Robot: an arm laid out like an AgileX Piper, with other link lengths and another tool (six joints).
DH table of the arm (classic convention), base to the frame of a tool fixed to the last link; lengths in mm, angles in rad. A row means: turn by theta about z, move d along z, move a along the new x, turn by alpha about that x. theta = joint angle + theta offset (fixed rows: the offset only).
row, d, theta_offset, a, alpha
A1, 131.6, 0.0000, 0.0, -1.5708
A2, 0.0, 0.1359, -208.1, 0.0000
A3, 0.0, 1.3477, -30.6, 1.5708
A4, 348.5, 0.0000, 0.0, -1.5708
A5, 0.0, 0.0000, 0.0, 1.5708
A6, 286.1, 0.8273, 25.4, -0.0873
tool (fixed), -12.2, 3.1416, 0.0, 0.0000
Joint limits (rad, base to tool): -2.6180..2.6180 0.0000..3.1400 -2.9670..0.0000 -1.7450..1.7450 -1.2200..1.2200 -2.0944..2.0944
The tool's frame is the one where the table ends.
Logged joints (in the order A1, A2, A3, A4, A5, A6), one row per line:
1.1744 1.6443 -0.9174 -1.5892 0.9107 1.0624
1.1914 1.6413 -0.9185 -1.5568 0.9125 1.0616
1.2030 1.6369 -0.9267 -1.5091 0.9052 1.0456
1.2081 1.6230 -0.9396 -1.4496 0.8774 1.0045
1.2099 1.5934 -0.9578 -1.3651 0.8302 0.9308
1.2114 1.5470 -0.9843 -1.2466 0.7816 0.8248
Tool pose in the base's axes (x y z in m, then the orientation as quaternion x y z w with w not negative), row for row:
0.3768 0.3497 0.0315 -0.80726 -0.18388 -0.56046 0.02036
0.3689 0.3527 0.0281 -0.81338 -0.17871 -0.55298 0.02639
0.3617 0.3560 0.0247 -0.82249 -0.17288 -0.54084 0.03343
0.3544 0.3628 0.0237 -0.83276 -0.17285 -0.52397 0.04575
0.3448 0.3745 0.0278 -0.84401 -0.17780 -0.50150 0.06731
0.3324 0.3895 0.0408 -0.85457 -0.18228 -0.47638 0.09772
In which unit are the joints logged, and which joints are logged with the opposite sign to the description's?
The joints are logged in radians. Opposite sign: none.
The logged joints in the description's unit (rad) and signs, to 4 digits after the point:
1.1744 1.6443 -0.9174 -1.5892 0.9107 1.0624
1.1914 1.6413 -0.9185 -1.5568 0.9125 1.0616
1.2030 1.6369 -0.9267 -1.5091 0.9052 1.0456
1.2081 1.6230 -0.9396 -1.4496 0.8774 1.0045
1.2099 1.5934 -0.9578 -1.3651 0.8302 0.9308
1.2114 1.5470 -0.9843 -1.2466 0.7816 0.8248

